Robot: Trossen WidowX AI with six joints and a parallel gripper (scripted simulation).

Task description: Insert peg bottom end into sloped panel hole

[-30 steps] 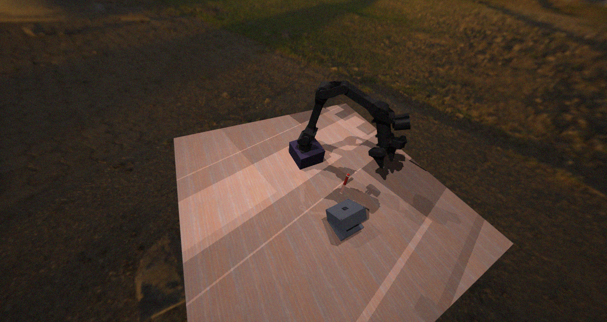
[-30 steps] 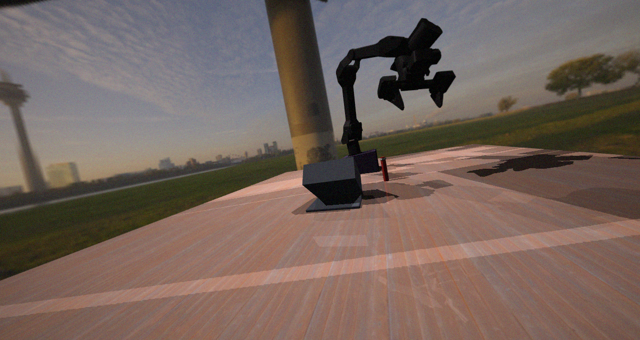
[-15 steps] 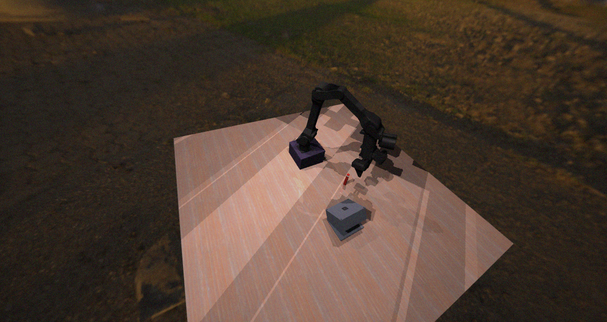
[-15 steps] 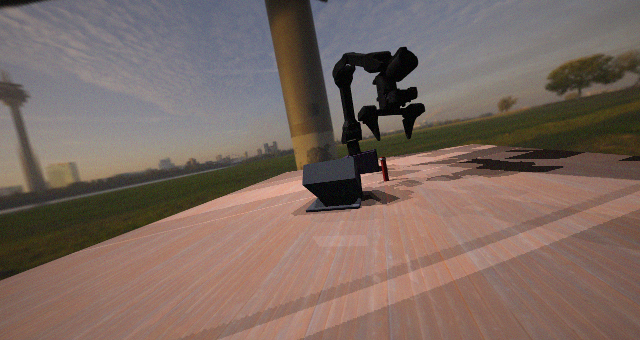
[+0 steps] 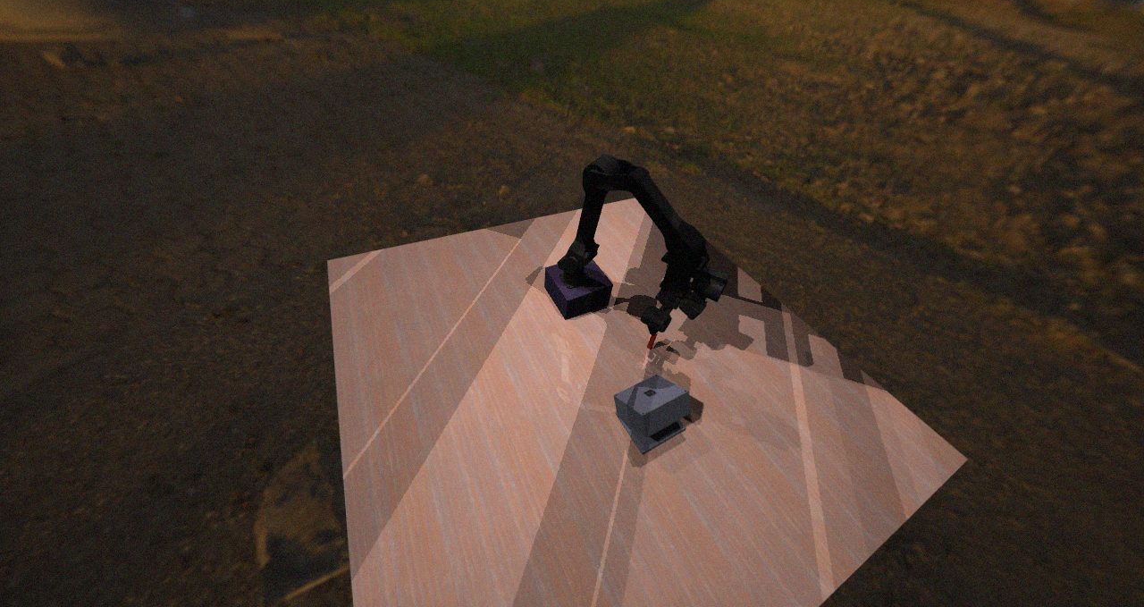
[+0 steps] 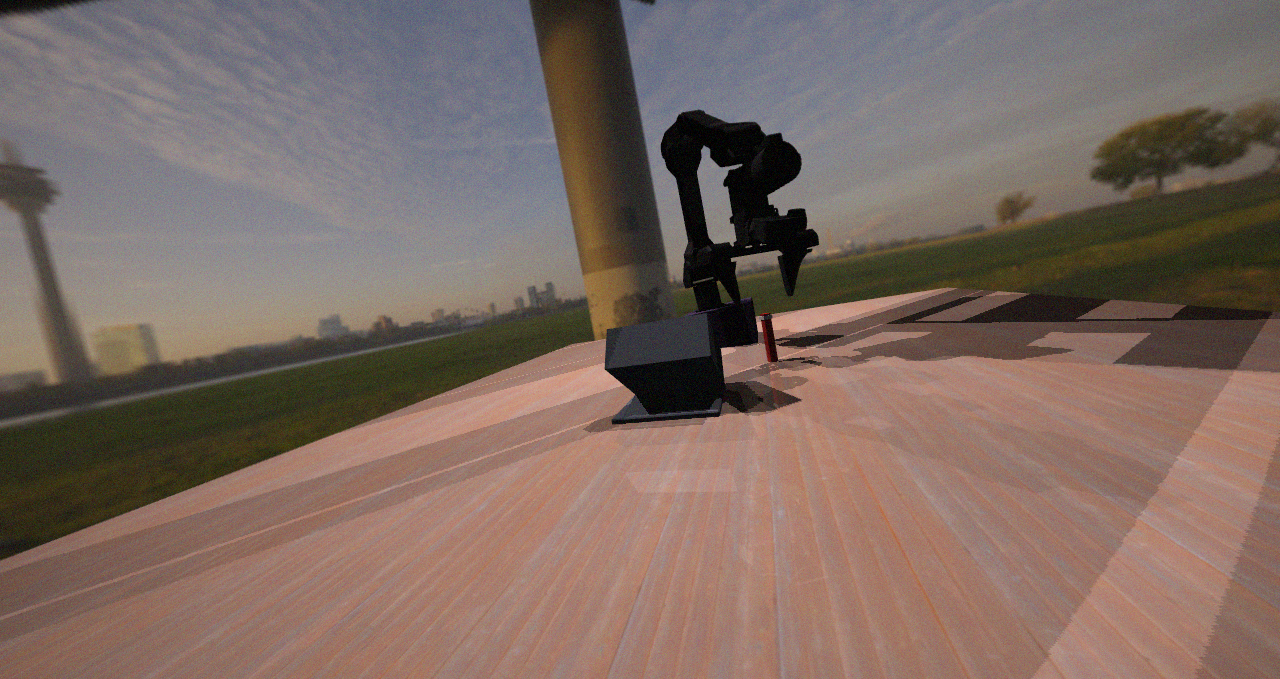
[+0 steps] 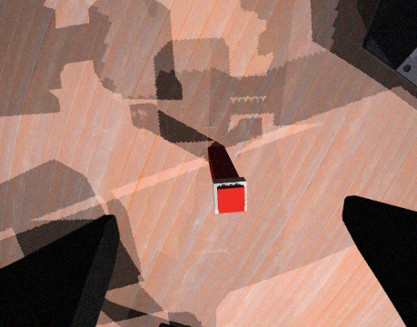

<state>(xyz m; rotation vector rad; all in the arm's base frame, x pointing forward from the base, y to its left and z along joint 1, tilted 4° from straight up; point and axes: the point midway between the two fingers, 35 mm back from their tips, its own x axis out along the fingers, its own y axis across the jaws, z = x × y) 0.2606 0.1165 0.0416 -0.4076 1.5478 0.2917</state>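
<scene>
Now: the peg 4 cm below my gripper tip. The rest, counted from my gripper tip: sloped grey panel block: 16 cm ahead, 14 cm to the right, 4 cm below.
</scene>
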